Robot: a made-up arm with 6 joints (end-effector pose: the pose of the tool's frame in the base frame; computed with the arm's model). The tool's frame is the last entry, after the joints.
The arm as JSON. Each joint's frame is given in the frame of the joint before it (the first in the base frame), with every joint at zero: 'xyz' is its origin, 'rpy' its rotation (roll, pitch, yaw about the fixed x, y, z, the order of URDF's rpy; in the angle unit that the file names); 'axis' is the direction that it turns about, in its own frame. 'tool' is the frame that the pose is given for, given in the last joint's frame.
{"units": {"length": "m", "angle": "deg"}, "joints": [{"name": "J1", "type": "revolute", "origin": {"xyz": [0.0, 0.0, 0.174], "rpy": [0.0, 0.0, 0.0]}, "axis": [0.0, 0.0, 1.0]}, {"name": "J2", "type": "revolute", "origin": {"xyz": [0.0, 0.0, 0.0], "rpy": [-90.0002, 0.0, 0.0]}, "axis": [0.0, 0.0, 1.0]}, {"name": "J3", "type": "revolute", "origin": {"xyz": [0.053, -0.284, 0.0], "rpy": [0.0, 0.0, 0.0]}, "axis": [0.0, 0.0, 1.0]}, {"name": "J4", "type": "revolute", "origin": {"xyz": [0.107, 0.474, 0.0], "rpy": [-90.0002, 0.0, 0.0]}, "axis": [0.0, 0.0, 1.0]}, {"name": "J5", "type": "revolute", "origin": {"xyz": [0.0, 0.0, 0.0], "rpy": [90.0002, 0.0, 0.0]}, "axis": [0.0, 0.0, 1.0]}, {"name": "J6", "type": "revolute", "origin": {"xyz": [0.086, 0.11, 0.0], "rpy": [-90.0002, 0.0, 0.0]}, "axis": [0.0, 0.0, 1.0]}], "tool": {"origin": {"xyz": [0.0, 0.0, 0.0], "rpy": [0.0, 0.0, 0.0]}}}
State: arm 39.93 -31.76 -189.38 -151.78 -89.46 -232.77
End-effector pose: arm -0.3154 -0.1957 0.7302 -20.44 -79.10 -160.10
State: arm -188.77 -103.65 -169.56 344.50 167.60 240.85
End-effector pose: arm 0.6692 -0.0741 0.1336 62.07 -61.07 -96.11
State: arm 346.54 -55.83 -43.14 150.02 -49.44 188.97
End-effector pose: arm 0.2476 -0.1309 0.4386 135.34 -15.72 61.10
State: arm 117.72 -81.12 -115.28 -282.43 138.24 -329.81
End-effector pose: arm 0.1015 -0.4816 0.6793 -10.03 -132.14 3.97
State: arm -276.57 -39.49 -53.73 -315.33 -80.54 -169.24
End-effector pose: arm 0.1149 0.2444 0.6437 36.48 35.14 93.73
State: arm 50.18 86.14 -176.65 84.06 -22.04 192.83
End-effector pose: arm 0.6236 0.5601 0.2646 58.80 85.11 96.51
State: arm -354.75 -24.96 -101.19 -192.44 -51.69 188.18
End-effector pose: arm 0.3302 0.0001 0.7102 139.16 -3.20 107.27
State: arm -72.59 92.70 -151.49 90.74 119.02 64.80
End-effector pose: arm 0.3595 -0.6855 -0.0562 -26.22 71.95 38.21
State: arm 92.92 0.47 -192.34 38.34 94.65 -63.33
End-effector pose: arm -0.0685 -0.0768 0.9934 18.96 -97.76 -93.30
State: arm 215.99 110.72 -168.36 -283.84 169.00 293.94
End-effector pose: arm -0.4364 -0.4434 -0.1117 -69.67 12.48 -99.99
